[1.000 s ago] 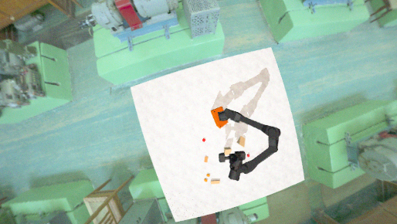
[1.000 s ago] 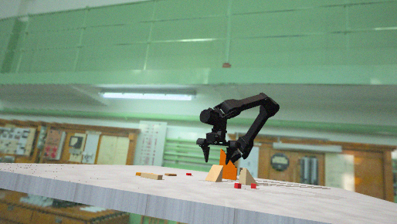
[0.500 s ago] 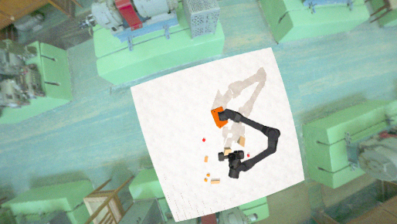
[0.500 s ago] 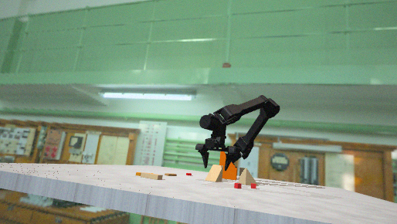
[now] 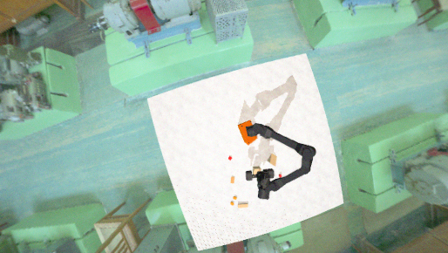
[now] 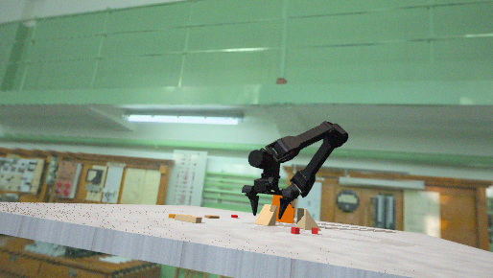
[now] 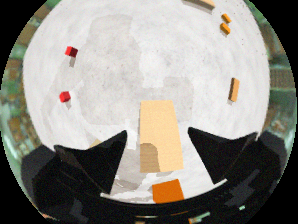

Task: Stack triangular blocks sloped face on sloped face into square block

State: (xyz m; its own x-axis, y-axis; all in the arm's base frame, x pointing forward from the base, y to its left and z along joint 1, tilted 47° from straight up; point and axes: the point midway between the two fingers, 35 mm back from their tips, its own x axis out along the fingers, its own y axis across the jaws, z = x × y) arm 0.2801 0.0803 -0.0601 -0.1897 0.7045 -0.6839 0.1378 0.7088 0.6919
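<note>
Now: the tan triangular block 10 mm behind my gripper tip and 10 mm below it.
</note>
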